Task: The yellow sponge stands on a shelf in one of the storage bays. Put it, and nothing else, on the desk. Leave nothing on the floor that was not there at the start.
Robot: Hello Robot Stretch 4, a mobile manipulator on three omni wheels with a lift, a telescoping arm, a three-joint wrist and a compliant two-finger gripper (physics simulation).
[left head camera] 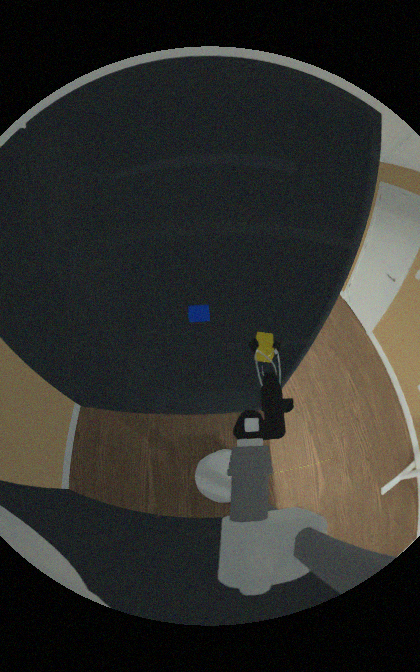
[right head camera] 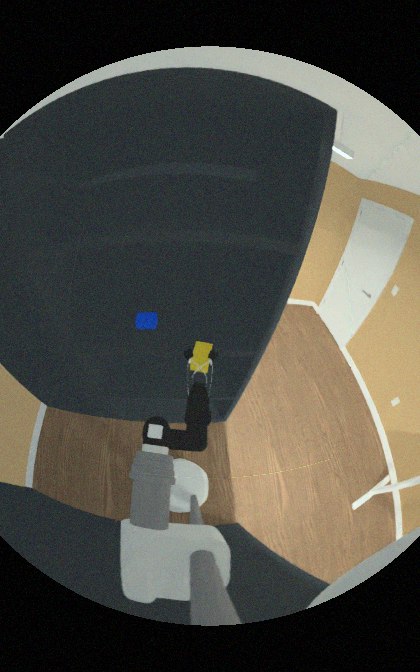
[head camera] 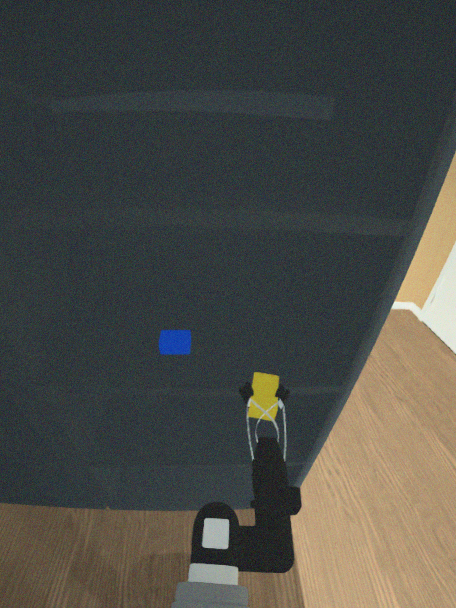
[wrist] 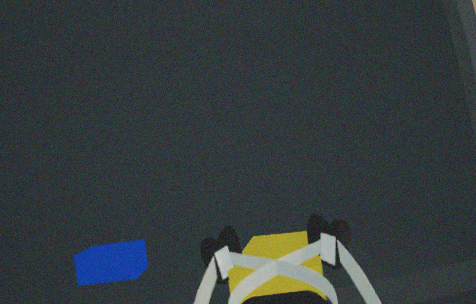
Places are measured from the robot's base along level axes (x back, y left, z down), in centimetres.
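Pixels of known places: gripper, between the fingertips: [head camera: 263, 384] [wrist: 274, 237].
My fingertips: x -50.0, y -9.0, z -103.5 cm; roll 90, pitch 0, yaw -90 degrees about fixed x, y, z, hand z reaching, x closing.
Note:
Behind a point stands the place of what it marks.
The yellow sponge [head camera: 264, 382] @(x -51.2, y -9.3, z -102.9 cm) [left head camera: 264, 339] [right head camera: 202, 351] [wrist: 276, 245] @(x -49.8, y -9.1, z -102.9 cm) is between the two fingertips, which press on its sides. My gripper [head camera: 264, 392] @(x -50.0, y -9.1, z -103.6 cm) [left head camera: 265, 344] [right head camera: 201, 354] [wrist: 274, 237] @(x -50.0, y -9.1, z -103.6 cm) is shut on it. In the head view both are in front of the dark storage unit [head camera: 200, 280] @(x -98.5, y 12.4, z -103.9 cm) [left head camera: 190, 200] [right head camera: 165, 210], near its right side. Part of the sponge is hidden behind the crossed white finger strips. The desk cannot be made out for certain in these views.
A blue block [head camera: 175, 342] @(x -65.7, y 15.5, z -100.8 cm) [left head camera: 199, 313] [right head camera: 146, 320] [wrist: 111, 262] @(x -65.5, y 14.8, z -99.1 cm) is on the dark unit, to the left of the sponge. Wooden floor [head camera: 390, 450] @(x -88.6, y -105.1, z 2.7 cm) shows at the right and below. A white door [right head camera: 367, 265] is in the wall at the right. Another dark surface [right head camera: 60, 540] shows at the bottom, behind the arm.

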